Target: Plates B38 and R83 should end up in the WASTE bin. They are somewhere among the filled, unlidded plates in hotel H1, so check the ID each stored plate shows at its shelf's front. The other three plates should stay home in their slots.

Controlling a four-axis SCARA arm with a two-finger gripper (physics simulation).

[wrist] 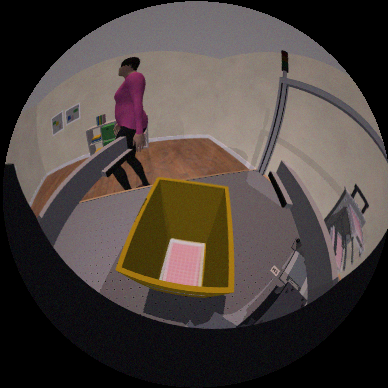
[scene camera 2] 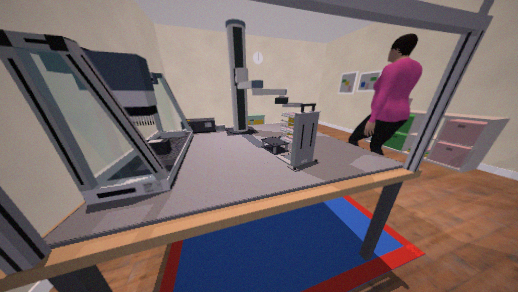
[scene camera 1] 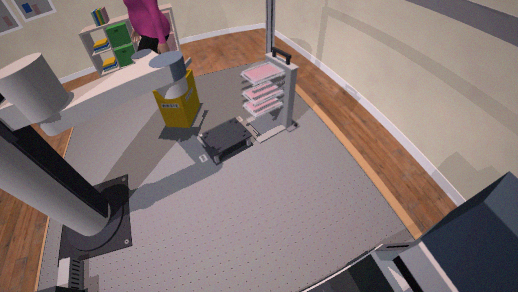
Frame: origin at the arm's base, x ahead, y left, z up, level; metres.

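Where they show: gripper, between the fingertips: (wrist: 200, 149); arm's base, origin of its link: (scene camera 2: 241, 131) (scene camera 1: 96, 218).
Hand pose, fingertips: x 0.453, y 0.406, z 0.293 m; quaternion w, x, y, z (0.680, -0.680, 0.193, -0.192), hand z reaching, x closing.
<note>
Things, the pixels of their centre, and the offset from my fingertips.
- yellow WASTE bin, middle of its body: (wrist: 182, 252) (scene camera 1: 178, 98) (scene camera 2: 297, 127) dx -0.018, dy -0.014, dz -0.180 m
- pink-filled plate, middle of its body: (wrist: 184, 264) dx -0.015, dy -0.018, dz -0.253 m
- Hotel H1, middle of its body: (wrist: 332, 241) (scene camera 1: 268, 91) (scene camera 2: 299, 133) dx +0.319, dy -0.220, dz -0.120 m
- top plate, middle of its body: (wrist: 356, 226) (scene camera 1: 262, 72) dx +0.289, dy -0.238, dz -0.021 m
- middle plate, middle of its body: (wrist: 336, 247) (scene camera 1: 262, 92) dx +0.289, dy -0.238, dz -0.106 m
- lower plate, middle of its body: (scene camera 1: 263, 104) dx +0.289, dy -0.238, dz -0.162 m
- low black platform, middle of its body: (wrist: 276, 315) (scene camera 1: 225, 139) (scene camera 2: 274, 144) dx +0.119, dy -0.277, dz -0.245 m
The yellow WASTE bin (scene camera 1: 186, 113) (wrist: 195, 206) stands below the arm's end. One pink-filled plate (wrist: 184, 264) lies at its bottom; its ID is not legible. My gripper (wrist: 200, 149) is open and empty above the bin; in scene camera 1 the arm's end hides the fingers. Hotel H1 (scene camera 1: 290, 95) (scene camera 2: 305, 140) stands upright to the right of the bin in scene camera 1. It holds pink-filled plates: a top plate (scene camera 1: 262, 73), a middle plate (scene camera 1: 263, 92) and a lower plate (scene camera 1: 264, 105). Their IDs cannot be read in these views.
A low black platform (scene camera 1: 225, 137) (scene camera 2: 275, 143) stands between the bin and the hotel's foot. A person in a pink top (scene camera 1: 148, 21) (scene camera 2: 398, 90) (wrist: 131, 102) is beyond the table by the shelves. A large dark-blue machine (scene camera 1: 480, 220) (scene camera 2: 120, 75) stands at the table's other end.
</note>
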